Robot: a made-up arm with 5 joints.
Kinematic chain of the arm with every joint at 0, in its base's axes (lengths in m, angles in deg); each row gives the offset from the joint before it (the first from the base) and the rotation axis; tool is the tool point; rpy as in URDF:
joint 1: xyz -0.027 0 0.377 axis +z
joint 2: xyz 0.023 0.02 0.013 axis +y
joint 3: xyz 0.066 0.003 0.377 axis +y
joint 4: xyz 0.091 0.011 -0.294 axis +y
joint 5: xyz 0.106 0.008 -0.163 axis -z
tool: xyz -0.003 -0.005 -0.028 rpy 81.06 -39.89 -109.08
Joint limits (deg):
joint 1: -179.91..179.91
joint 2: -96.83..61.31
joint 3: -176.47..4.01
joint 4: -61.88..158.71
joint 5: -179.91..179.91
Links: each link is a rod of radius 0.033 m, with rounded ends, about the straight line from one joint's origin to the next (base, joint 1, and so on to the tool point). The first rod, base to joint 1, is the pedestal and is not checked.
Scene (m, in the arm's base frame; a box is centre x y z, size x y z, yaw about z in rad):
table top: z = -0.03
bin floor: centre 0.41 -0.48 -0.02 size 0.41 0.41 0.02 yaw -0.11
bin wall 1: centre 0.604 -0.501 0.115 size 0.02 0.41 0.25 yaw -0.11
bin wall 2: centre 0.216 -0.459 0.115 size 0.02 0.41 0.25 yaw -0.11
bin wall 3: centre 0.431 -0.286 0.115 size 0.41 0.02 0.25 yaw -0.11
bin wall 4: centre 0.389 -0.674 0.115 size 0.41 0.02 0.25 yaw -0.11
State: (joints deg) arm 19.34 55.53 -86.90 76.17 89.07
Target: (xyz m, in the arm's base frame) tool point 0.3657 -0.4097 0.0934
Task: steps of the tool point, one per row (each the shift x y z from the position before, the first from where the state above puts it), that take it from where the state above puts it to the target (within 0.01 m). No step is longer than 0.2 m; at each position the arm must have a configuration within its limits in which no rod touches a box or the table.
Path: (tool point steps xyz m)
1: 0.0774 -0.1285 0.0820
2: 0.0291 -0.1514 0.0875
3: -0.0245 -0.1541 0.0910
4: -0.0753 -0.1363 0.0923
5: -0.0130 -0.0437 -0.1333
6: -0.0374 -0.0215 -0.1350
7: -0.0573 0.0049 -0.1297

